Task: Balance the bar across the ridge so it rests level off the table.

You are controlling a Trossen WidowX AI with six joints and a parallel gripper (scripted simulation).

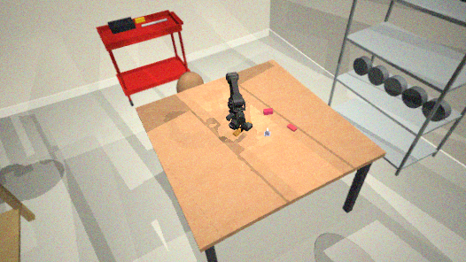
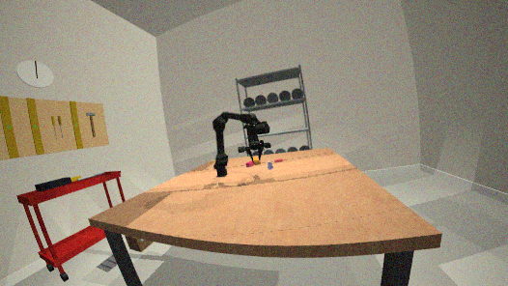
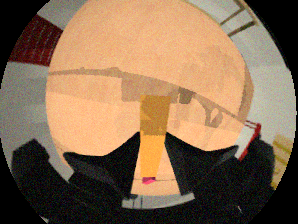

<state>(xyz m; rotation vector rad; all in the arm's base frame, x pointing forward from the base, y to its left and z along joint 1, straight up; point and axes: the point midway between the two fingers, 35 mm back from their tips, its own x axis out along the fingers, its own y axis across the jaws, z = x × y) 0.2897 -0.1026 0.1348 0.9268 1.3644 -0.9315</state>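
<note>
Now: gripper tip 1 cm past the bar and 3 cm to the right of it. From my gripper tip the other things lie so: magenta block 8 cm ahead, 38 cm to the left, 9 cm below.
</note>
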